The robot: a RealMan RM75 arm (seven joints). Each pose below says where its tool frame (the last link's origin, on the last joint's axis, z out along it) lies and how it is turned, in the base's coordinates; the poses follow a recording.
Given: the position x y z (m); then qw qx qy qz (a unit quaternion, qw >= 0).
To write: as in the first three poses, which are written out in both.
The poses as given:
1: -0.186, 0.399, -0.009, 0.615, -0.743, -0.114, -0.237
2: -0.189, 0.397, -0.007, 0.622, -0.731, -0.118, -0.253
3: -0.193, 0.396, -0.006, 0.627, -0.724, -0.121, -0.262
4: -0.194, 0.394, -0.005, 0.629, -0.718, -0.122, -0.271
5: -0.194, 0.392, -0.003, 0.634, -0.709, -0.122, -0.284
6: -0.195, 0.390, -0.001, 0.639, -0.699, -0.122, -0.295
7: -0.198, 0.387, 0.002, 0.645, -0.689, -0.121, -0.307
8: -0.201, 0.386, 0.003, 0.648, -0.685, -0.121, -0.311
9: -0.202, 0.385, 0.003, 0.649, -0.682, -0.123, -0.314
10: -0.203, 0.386, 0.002, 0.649, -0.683, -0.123, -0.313
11: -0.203, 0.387, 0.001, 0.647, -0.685, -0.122, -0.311
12: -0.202, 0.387, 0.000, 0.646, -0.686, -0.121, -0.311
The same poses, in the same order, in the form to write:
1: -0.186, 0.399, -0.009, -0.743, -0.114, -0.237, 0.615
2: -0.189, 0.397, -0.007, -0.731, -0.118, -0.253, 0.622
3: -0.193, 0.396, -0.006, -0.724, -0.121, -0.262, 0.627
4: -0.194, 0.394, -0.005, -0.718, -0.122, -0.271, 0.629
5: -0.194, 0.392, -0.003, -0.709, -0.122, -0.284, 0.634
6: -0.195, 0.390, -0.001, -0.699, -0.122, -0.295, 0.639
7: -0.198, 0.387, 0.002, -0.689, -0.121, -0.307, 0.645
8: -0.201, 0.386, 0.003, -0.685, -0.121, -0.311, 0.648
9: -0.202, 0.385, 0.003, -0.682, -0.123, -0.314, 0.649
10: -0.203, 0.386, 0.002, -0.683, -0.123, -0.313, 0.649
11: -0.203, 0.387, 0.001, -0.685, -0.122, -0.311, 0.647
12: -0.202, 0.387, 0.000, -0.686, -0.121, -0.311, 0.646
